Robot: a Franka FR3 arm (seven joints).
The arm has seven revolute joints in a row. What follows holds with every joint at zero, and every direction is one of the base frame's.
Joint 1 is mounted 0.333 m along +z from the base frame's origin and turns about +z.
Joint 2 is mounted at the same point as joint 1 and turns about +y.
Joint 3 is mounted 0.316 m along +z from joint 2 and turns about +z.
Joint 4 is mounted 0.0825 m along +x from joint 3 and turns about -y.
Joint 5 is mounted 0.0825 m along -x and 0.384 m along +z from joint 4 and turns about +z.
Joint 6 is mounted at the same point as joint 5 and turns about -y.
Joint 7 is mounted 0.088 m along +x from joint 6 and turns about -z.
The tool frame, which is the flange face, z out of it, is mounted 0.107 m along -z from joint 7; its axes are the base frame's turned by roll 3.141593, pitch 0 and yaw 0 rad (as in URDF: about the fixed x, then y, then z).
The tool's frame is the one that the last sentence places.
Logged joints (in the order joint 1, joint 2, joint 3, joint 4, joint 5, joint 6, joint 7), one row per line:
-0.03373 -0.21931 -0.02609 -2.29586 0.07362 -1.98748 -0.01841
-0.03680 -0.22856 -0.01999 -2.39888 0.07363 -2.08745 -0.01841
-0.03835 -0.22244 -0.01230 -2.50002 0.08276 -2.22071 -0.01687
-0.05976 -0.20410 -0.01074 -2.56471 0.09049 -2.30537 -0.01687
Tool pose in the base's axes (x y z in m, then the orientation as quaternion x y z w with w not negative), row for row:
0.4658 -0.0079 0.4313 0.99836 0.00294 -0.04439 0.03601
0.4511 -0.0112 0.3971 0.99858 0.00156 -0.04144 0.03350
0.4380 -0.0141 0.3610 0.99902 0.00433 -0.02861 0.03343
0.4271 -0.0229 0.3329 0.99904 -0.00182 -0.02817 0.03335
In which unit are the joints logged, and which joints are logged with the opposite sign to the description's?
The joints are logged in radians. Opposite sign: joint 3, joint 5, joint 6, joint 7.
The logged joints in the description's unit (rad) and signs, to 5 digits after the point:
-0.03373 -0.21931 0.02609 -2.29586 -0.07362 1.98748 0.01841
-0.03680 -0.22856 0.01999 -2.39888 -0.07363 2.08745 0.01841
-0.03835 -0.22244 0.01230 -2.50002 -0.08276 2.22071 0.01687
-0.05976 -0.20410 0.01074 -2.56471 -0.09049 2.30537 0.01687

